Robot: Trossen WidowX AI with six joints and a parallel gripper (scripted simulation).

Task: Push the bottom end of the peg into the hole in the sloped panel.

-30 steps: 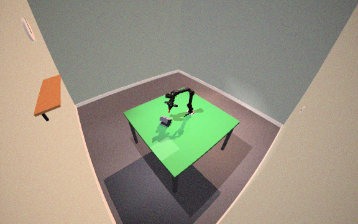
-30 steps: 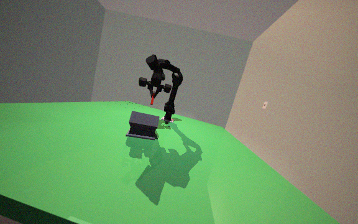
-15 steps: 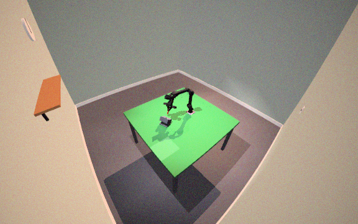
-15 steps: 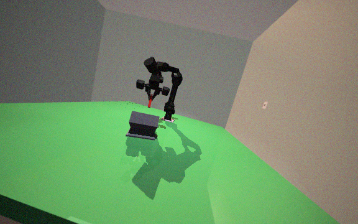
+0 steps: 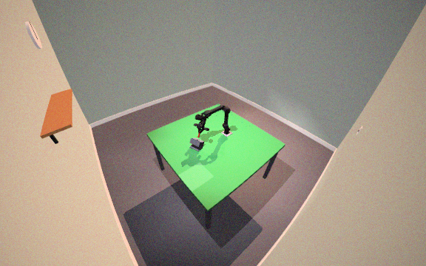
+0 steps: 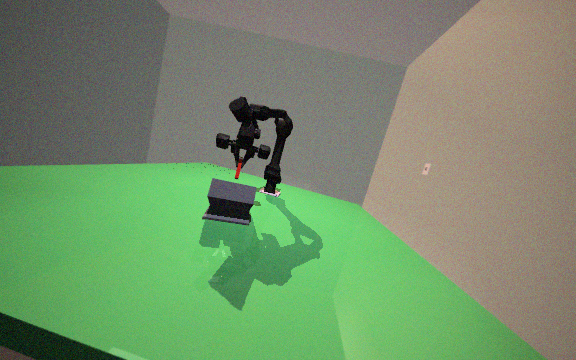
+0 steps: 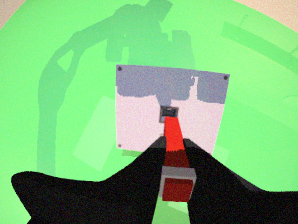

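Right now the sloped panel is 9 cm below my gripper tip, 5 cm ahead of it and 1 cm to the left of it. Round my gripper tip: red square-sided peg 1 cm behind, 1 cm above.
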